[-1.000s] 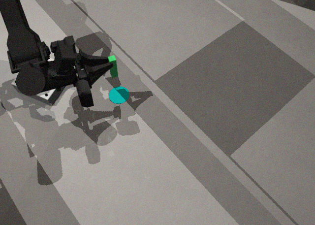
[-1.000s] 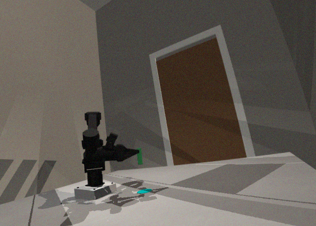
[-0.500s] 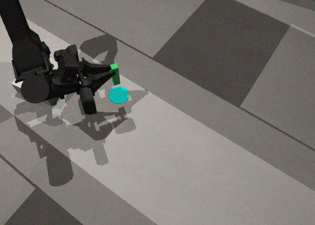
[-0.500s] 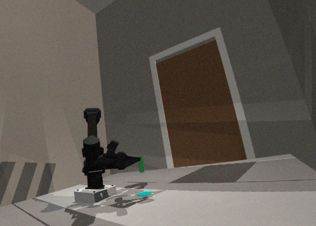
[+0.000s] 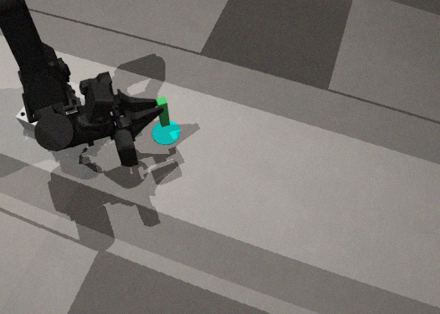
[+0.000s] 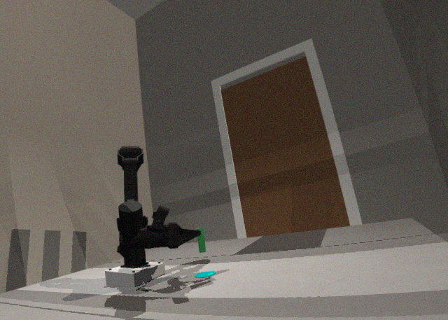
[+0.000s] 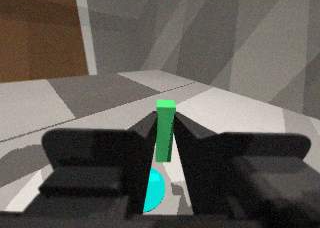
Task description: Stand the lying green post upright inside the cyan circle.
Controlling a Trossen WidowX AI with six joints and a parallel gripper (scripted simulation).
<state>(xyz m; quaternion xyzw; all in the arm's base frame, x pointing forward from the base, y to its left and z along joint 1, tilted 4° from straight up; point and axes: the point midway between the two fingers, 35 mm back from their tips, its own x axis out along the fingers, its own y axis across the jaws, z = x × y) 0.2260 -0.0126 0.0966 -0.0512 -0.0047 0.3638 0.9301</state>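
Now: the cyan circle 10 mm behind my gripper tip, 10 mm to the left of it and 120 mm below it. Round my gripper tip: green post 20 mm below.
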